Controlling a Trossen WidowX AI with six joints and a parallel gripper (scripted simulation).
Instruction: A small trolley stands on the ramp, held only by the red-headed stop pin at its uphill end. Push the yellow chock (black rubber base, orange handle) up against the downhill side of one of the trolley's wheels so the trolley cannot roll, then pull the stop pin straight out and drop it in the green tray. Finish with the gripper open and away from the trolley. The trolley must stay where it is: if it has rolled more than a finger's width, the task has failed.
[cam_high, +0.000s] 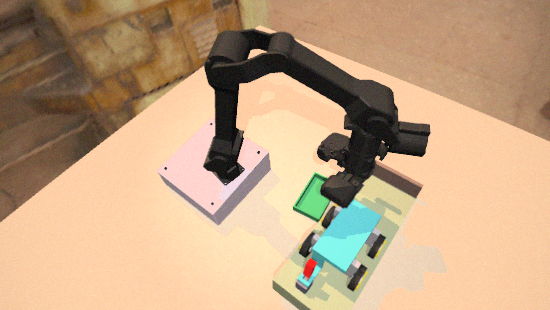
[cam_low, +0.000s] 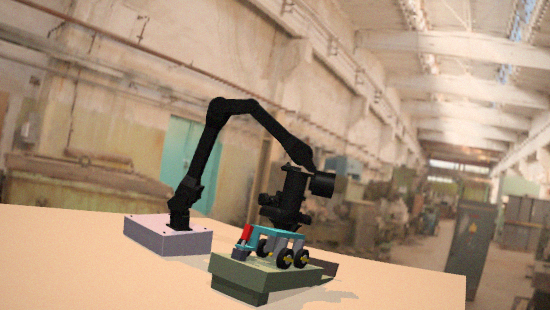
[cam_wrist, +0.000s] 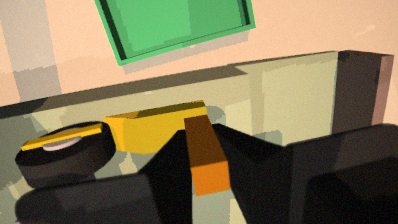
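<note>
The yellow chock is 1 cm ahead of my gripper tip, 2 cm to the right of it and 1 cm below it. Round my gripper tip: dark ramp lip: 3 cm ahead, 15 cm to the left, 7 cm below; cyan trolley: 7 cm ahead, 11 cm to the right, 2 cm above; red-headed stop pin: 7 cm ahead, 21 cm to the right, 4 cm above.
</note>
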